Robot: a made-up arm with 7 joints.
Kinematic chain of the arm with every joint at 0, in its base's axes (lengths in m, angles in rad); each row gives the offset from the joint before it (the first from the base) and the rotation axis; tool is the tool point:
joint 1: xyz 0 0.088 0 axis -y
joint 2: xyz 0 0.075 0 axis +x
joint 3: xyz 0 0 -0.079 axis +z
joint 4: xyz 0 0 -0.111 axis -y
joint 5: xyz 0 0 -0.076 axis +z
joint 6: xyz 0 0 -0.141 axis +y
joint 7: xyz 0 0 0 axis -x
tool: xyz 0 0 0
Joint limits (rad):
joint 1: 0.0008..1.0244
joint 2: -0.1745..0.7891
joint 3: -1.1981..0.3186
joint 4: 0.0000..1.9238
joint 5: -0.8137..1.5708
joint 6: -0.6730..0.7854
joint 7: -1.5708..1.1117
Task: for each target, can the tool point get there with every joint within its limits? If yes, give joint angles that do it. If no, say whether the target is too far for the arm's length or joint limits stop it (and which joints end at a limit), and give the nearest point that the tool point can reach.
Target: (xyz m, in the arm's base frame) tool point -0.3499 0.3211 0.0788
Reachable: no: joint limits stop it (at a limit: joint 1, joint 2, joint 3, joint 4) | nearest point 0.1310 0.2895 0.1466 | short by 0.487 m
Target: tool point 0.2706 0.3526 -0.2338
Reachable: yes | joints 0.7932 0.5835 -1.0266 0.2081 0.0939 0.3750 -0.9102
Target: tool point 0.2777 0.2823 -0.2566
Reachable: yes | joints 0.6494 0.4887 -0.8114 0.4572 0.4233 0.0462 -0.8643
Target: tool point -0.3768 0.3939 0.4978
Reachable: no: too far | nearest point 0.1310 0.2895 0.1466 | short by 0.626 m
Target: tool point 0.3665 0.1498 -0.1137
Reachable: yes | joints 0.9185 0.0550 -0.2444 0.6781 0.7430 -0.1205 -0.5162
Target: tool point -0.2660 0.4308 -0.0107
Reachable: no: joint limits stop it (at a limit: joint 1, joint 2, joint 4) | nearest point 0.0002 0.4519 -0.2867 | short by 0.384 m
